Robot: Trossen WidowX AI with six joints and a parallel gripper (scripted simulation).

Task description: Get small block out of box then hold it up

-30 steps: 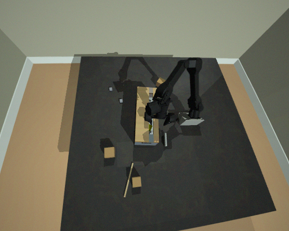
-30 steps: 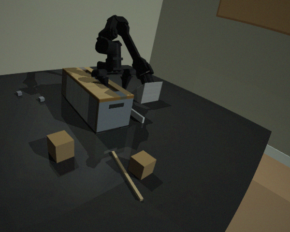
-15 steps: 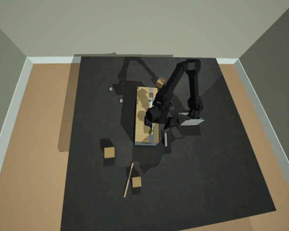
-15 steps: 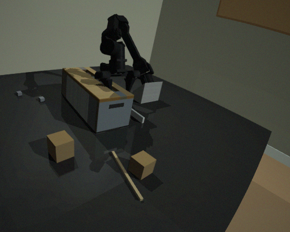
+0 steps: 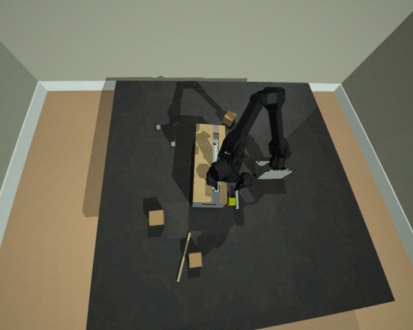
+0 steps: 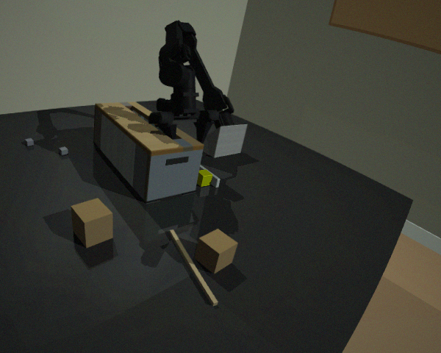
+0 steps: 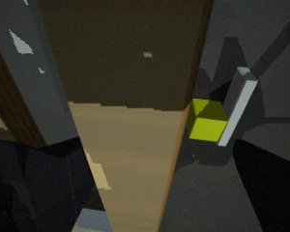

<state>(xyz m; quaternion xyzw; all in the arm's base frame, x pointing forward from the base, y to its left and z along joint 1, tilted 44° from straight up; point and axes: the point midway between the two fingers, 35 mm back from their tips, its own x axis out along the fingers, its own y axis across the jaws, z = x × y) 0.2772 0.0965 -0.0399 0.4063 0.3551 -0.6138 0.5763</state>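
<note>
Now: the yellow-green block 4 cm behind my gripper tip, 4 cm to the left of it and 7 cm below it. The rest, counted from my gripper tip: thin wooden stick 19 cm ahead, 26 cm to the left, 8 cm below; then tan cube 8 cm behind, 43 cm to the right, 6 cm below; then long box 3 cm ahead, 13 cm to the right, 2 cm below.
</note>
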